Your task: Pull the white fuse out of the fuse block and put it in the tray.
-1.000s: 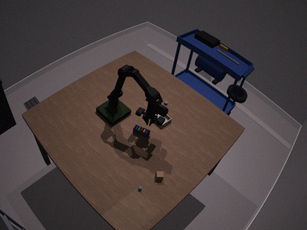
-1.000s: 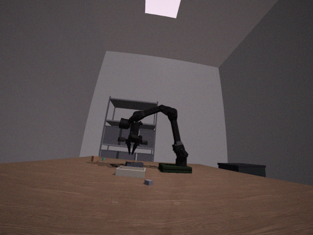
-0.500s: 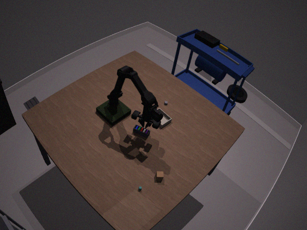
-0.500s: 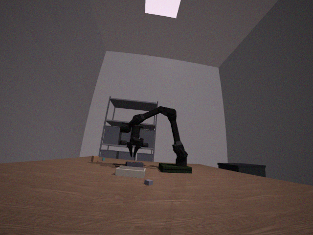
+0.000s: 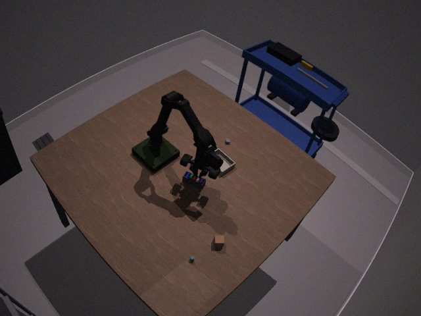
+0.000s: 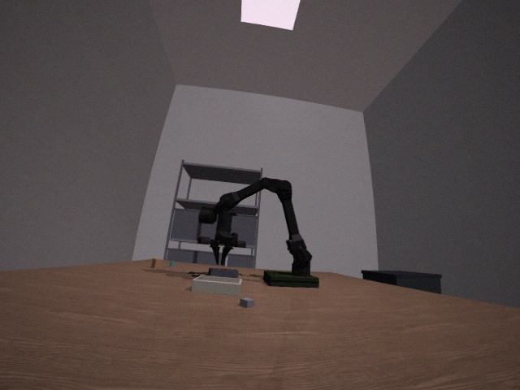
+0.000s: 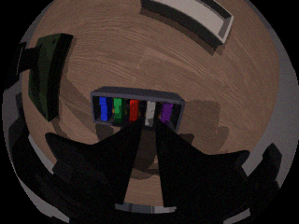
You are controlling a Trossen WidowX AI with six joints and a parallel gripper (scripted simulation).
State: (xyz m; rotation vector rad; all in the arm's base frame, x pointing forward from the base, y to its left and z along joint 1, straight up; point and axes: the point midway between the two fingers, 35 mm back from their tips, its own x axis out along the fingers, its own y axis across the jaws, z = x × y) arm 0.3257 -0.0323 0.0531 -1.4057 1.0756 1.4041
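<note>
Now: the white fuse 30 mm below my gripper tip. From my gripper tip the other things lie so: grey cube: 350 mm to the left, 70 mm behind, 50 mm below; then brown cube: 290 mm ahead, 190 mm to the right, 40 mm below; then white tray: 190 mm to the left, 50 mm below.
</note>
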